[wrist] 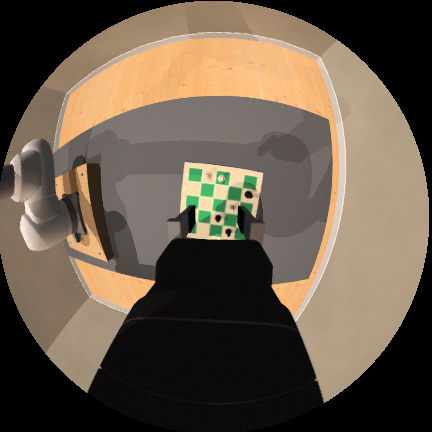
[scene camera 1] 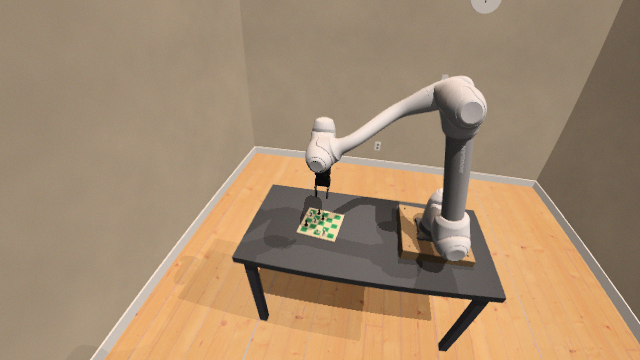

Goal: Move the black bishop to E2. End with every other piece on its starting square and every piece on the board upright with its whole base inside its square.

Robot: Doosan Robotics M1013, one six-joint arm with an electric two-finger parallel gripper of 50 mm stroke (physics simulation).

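Frame: origin at the arm's base, x up, y left, z back, level; millimetres.
Seen in the pictures: gripper, fingertip midpoint: (wrist: 216,213) (scene camera 1: 321,196); arm's base, link origin: (wrist: 73,212).
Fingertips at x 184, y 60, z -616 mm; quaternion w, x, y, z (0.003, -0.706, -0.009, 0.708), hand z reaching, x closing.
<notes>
Offsets run from my fingertips to a thing's top centre. Level surfaces: height alone.
The small green and cream chessboard {dx -222, dy -34, dz -4 mm} (scene camera 1: 336,231) (wrist: 190,186) lies on the table. Three black pieces stand on it: one {dx -178, dy +0, dz -84 mm} (scene camera 1: 306,224) (wrist: 248,194) near an edge, one {dx -190, dy -70, dz -1 mm} (scene camera 1: 323,218) (wrist: 218,218) further in, and one {dx -190, dy -111, dz -33 mm} (scene camera 1: 319,213) (wrist: 228,232) near the board's far side in the scene view. They are too small to tell which is the bishop. Several pale pieces, among them one {dx -190, dy +42, dz -8 mm} (wrist: 221,178) {dx -178, dy +49, dz +29 mm} (scene camera 1: 324,232), also stand there. My gripper (scene camera 1: 321,197) (wrist: 216,213) is open and empty, above the board. In the wrist view its fingers and body hide parts of the board.
The dark table {dx -228 mm} (scene camera 1: 370,260) (wrist: 150,200) bears the board and, at its right in the scene view, a wooden base plate (scene camera 1: 408,240) (wrist: 95,215) with the arm's base on it. Walls (scene camera 1: 125,100) stand around the room.
</notes>
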